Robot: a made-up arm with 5 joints.
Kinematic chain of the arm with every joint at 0, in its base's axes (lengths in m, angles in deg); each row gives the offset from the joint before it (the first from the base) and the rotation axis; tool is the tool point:
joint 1: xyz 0 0 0.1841 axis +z
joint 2: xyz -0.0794 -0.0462 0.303 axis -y
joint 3: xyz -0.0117 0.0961 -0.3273 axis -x
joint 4: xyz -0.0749 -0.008 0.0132 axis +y
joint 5: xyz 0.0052 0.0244 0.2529 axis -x
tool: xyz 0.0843 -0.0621 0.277
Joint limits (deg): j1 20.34..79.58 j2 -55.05..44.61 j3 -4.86..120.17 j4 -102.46..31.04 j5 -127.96..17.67
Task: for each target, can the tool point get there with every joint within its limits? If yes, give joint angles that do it. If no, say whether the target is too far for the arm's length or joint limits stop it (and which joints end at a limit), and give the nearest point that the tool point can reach.
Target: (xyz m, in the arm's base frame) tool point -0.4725 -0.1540 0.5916
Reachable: yes | joints 58.83 -14.23 63.13 -41.41 -34.92
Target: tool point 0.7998 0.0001 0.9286
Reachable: no: joint limits stop it (at a limit: joint 2, joint 3, joint 4) | nearest point 0.2215 0.0000 0.5953 | short by 0.668 m
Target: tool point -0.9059 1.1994 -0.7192
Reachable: no: too far | nearest point -0.4237 0.3926 -0.1328 | short by 1.108 m
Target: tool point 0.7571 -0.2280 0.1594
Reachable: no: joint limits stop it (at a limit: joint 1, joint 2, joint 3) | nearest point 0.2006 -0.1957 0.1941 | short by 0.558 m
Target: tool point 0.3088 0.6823 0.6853
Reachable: no: joint limits stop it (at a limit: joint 1, joint 2, joint 4) | nearest point 0.1290 0.5551 0.4683 | short by 0.309 m
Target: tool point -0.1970 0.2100 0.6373
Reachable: yes | joints 31.16 7.37 36.82 4.02 -11.22
